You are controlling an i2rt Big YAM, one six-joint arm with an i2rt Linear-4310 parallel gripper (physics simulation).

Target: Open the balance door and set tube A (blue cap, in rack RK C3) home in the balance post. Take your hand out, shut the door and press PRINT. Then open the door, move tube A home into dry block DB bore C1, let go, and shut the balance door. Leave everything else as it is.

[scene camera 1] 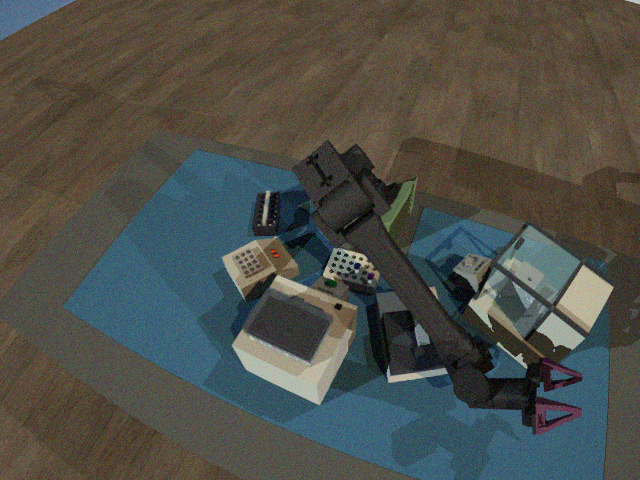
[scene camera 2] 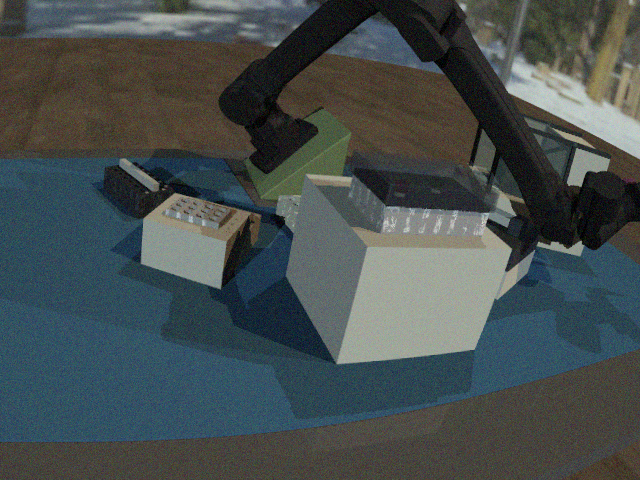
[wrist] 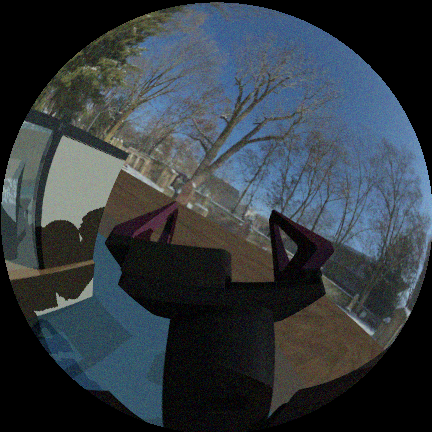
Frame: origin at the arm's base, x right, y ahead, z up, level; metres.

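Seen in the pictures: gripper, fingertip midpoint: [scene camera 1: 582, 393] [wrist: 224, 209]; arm's base, link origin: [scene camera 2: 285, 147].
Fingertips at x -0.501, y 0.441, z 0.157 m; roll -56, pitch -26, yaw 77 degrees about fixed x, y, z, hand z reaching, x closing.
Offsets run from my fingertips to a thing's top centre.
The balance @(dx +0.106, dy -0.261, dz +0.011 m) [scene camera 1: 591, 297] [scene camera 2: 589, 165] [wrist: 75, 175], a glass-walled box with a dark frame, stands at the right of the mat. I cannot tell how its door stands. The pale rack @(dx +0.499, dy -0.238, dz -0.181 m) [scene camera 1: 330, 270] is mid-mat, partly behind the arm. A blue cap @(dx +0.489, dy -0.229, dz -0.157 m) [scene camera 1: 357, 266] shows in it, taken as tube A; its exact hole is too small to read. The dry block @(dx +0.711, dy -0.158, dz -0.142 m) [scene camera 1: 230, 266] [scene camera 2: 180, 250] is the beige box left of the rack. My gripper [scene camera 1: 581, 395] [wrist: 224, 209] is open and empty, above the mat's right end beside the balance, fingers pointing outward. The PRINT button is not clearly made out.
A large beige box with a dark lid @(dx +0.530, dy -0.040, dz -0.021 m) [scene camera 1: 289, 322] [scene camera 2: 423, 188] stands before the rack. A dark-topped instrument @(dx +0.316, dy -0.119, dz -0.110 m) [scene camera 1: 400, 346] lies under the arm. A green block [scene camera 1: 403, 206] [scene camera 2: 310, 160], a black rack @(dx +0.784, dy -0.330, dz -0.164 m) [scene camera 1: 256, 219] [scene camera 2: 126, 193] and a small pale box @(dx +0.234, dy -0.323, dz -0.137 m) [scene camera 1: 471, 264] stand farther back.
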